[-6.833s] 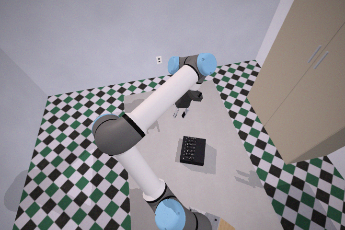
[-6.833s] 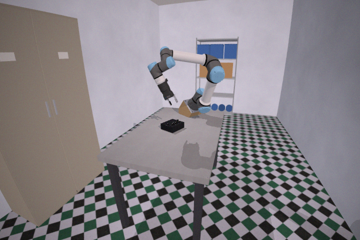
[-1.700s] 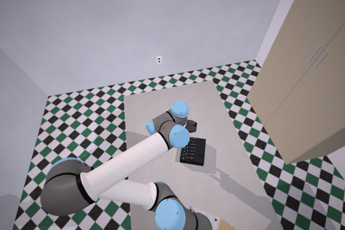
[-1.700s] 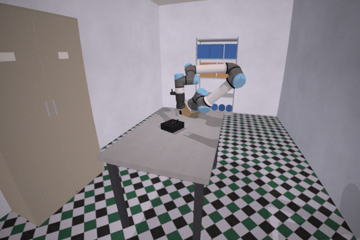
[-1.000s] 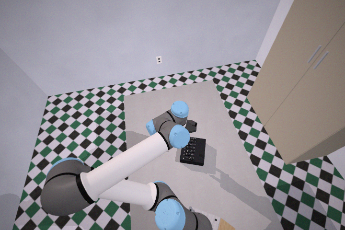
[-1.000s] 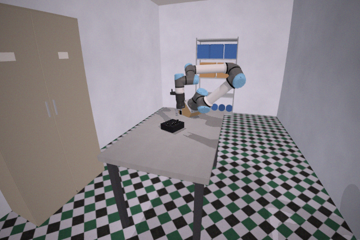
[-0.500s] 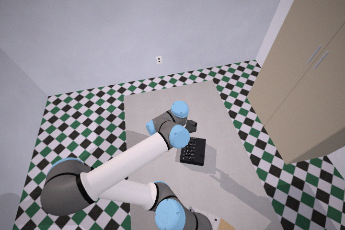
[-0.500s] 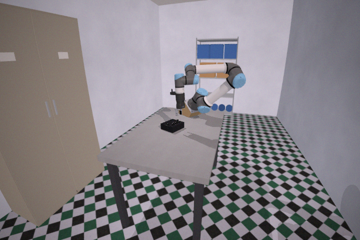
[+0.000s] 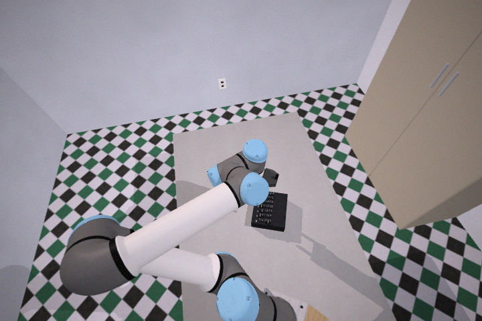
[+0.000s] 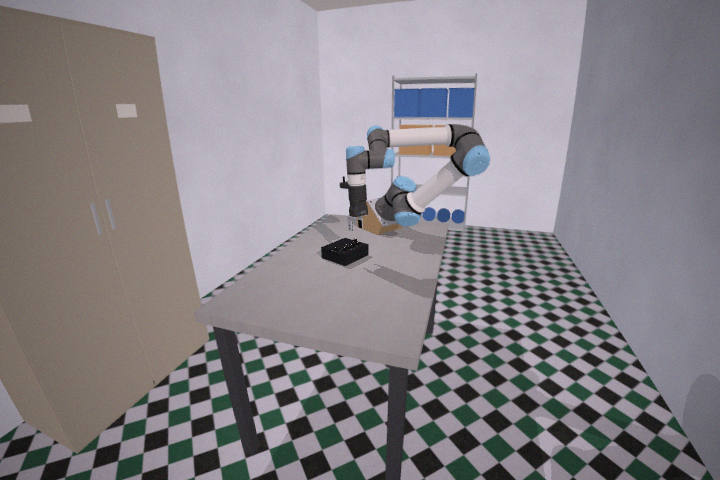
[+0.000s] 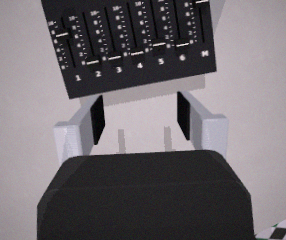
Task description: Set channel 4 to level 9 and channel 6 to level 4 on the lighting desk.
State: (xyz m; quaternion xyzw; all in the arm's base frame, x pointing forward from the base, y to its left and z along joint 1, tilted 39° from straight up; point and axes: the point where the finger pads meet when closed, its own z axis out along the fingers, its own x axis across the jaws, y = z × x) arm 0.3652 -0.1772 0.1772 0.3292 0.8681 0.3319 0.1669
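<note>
The channel 3 cap lies 10 mm ahead of my hand, 30 mm to the right of it and 100 mm below it. Also, from my hand: channel 6 cap 50 mm behind, 100 mm below; then channel 2 cap 30 mm ahead, 40 mm to the right, 100 mm below; then channel 5 cap 40 mm behind, 20 mm to the right, 100 mm below.
</note>
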